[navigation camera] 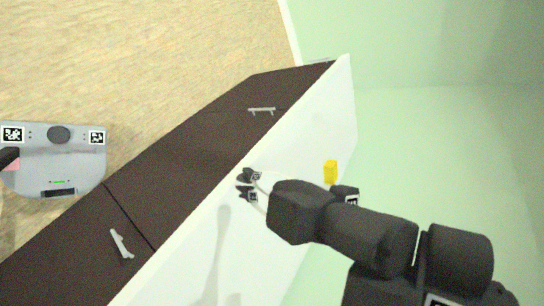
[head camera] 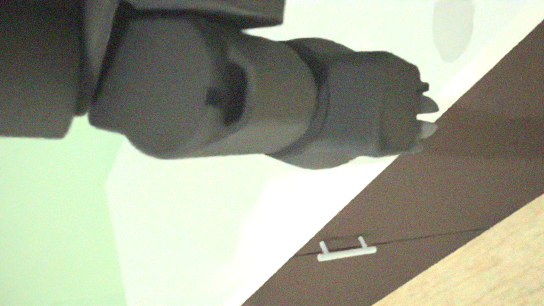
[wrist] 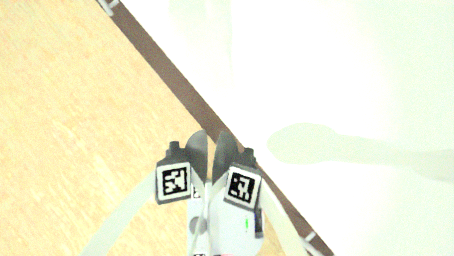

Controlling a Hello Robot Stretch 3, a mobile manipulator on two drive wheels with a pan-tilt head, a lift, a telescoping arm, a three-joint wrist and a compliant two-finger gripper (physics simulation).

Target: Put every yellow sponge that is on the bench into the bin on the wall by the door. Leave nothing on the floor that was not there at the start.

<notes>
In view: the gripper [head camera: 418, 117] and a dark brown cabinet [head camera: 240, 223].
The gripper also shows in the navigation camera view [navigation camera: 241, 180] and in the wrist view [wrist: 211, 150]. The dark brown cabinet is seen too in the navigation camera view [navigation camera: 171, 219] and in the wrist view [wrist: 342, 111].
</notes>
